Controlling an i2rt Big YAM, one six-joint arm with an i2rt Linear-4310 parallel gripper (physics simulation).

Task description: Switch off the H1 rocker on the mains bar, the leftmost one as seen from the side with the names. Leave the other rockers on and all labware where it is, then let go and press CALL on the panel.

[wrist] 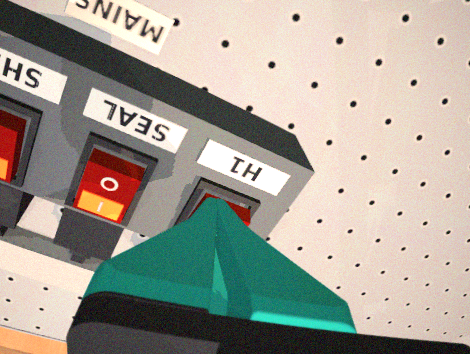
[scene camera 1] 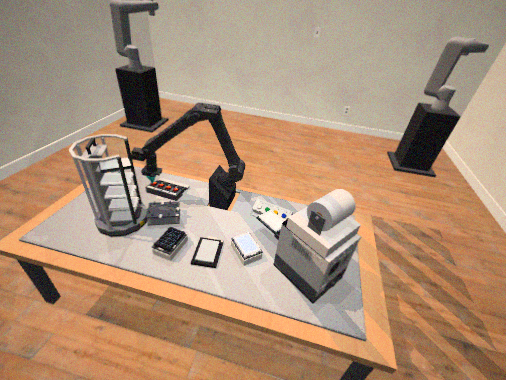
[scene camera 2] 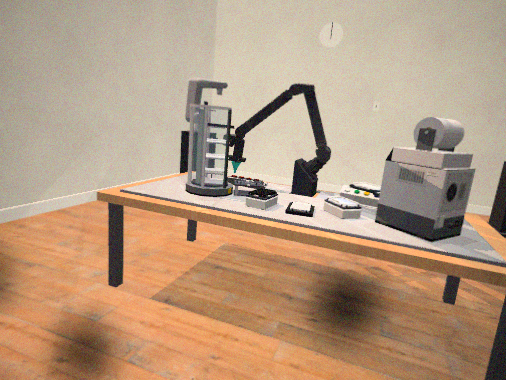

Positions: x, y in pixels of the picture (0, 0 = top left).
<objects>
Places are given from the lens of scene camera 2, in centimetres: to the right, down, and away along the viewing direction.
tall rack tower (scene camera 2: 209, 135): -21, -26, 157
</objects>
